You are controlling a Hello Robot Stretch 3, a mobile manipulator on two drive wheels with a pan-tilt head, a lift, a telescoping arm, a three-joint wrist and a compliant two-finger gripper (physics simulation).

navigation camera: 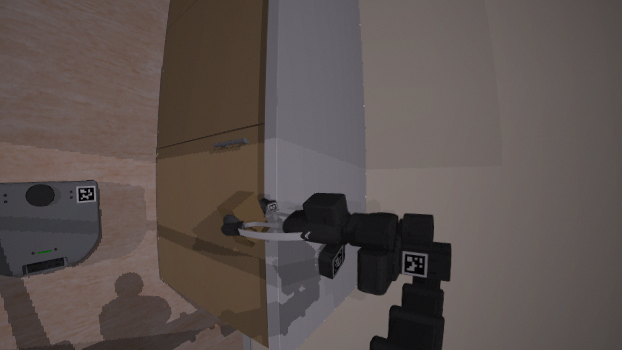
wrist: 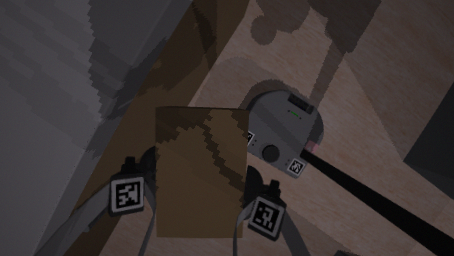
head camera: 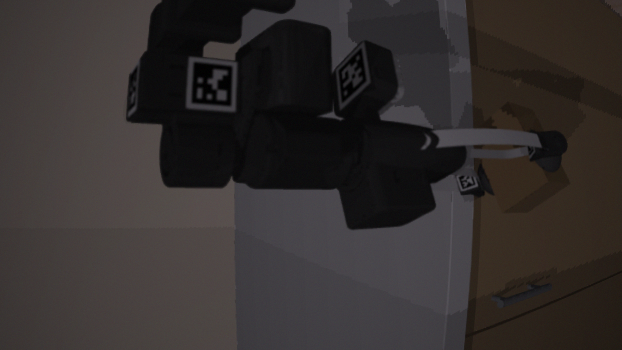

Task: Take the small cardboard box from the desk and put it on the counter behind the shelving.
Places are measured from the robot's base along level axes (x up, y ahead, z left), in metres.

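Pixels of known places: gripper, between the fingertips: (navigation camera: 239, 214) (head camera: 527, 166); robot's base, origin of its link: (navigation camera: 40, 194).
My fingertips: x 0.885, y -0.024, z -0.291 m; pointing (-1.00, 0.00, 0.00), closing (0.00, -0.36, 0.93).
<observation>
Ahead of a thing's pixels: the offset from my fingertips to its top centre. "spot": to the spot under its first point. Level surfaces: height alone.
The small cardboard box {dx +0.035, dy -0.008, dz -0.005 m} (head camera: 525, 189) (navigation camera: 248, 212) (wrist: 200, 200) is between the two fingertips of my gripper (head camera: 517, 167) (navigation camera: 250, 215) (wrist: 203, 173), which is shut on it; the wrist view shows a fingertip against each side. The counter {dx +0.025 m} (head camera: 325, 270) (navigation camera: 317, 90) (wrist: 40, 110) has a long grey top and brown fronts. The wrist reaches across the grey top, and the box shows at and just outside its front edge, over the brown front. The height of the box against the top is hard to tell. The desk and the shelving do not show clearly.
A door handle {spot: dx -0.125, dy +0.163, dz -0.079 m} (head camera: 522, 295) (navigation camera: 231, 143) sticks out from the counter's front. A plain wall (head camera: 115, 165) (navigation camera: 550, 125) rises behind the counter. My grey base (navigation camera: 50, 220) (wrist: 285, 127) stands on the wooden floor in front. A dark block (wrist: 435, 145) is at the wrist view's right edge.
</observation>
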